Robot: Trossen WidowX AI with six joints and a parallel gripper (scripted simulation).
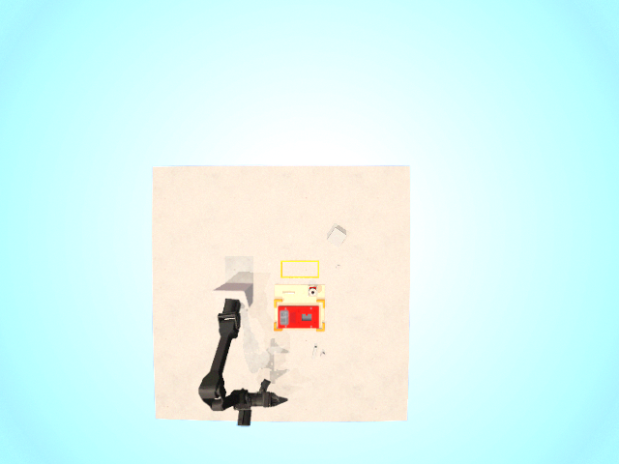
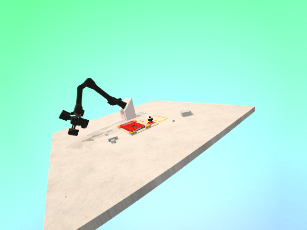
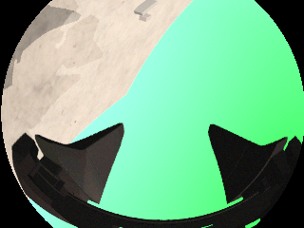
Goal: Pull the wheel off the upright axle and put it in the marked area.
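Right now my gripper tip is 150 mm short of the small grey piece, 160 mm to the right of it and 140 mm above it.
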